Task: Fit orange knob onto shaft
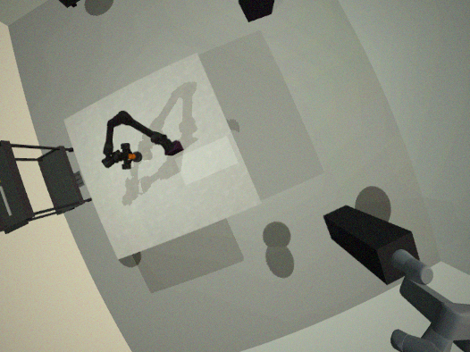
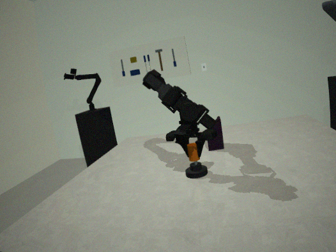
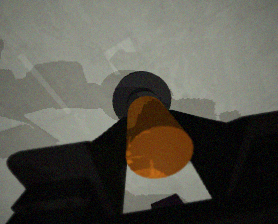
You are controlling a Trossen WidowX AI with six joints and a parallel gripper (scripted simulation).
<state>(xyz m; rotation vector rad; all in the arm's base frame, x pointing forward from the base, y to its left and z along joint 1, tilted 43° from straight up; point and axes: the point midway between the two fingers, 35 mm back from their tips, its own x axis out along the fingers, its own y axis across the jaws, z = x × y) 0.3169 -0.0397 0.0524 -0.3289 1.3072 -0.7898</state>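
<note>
The orange knob is 3 cm above my gripper tip. Also, from my gripper tip: round pedestal 4 cm below.
</note>
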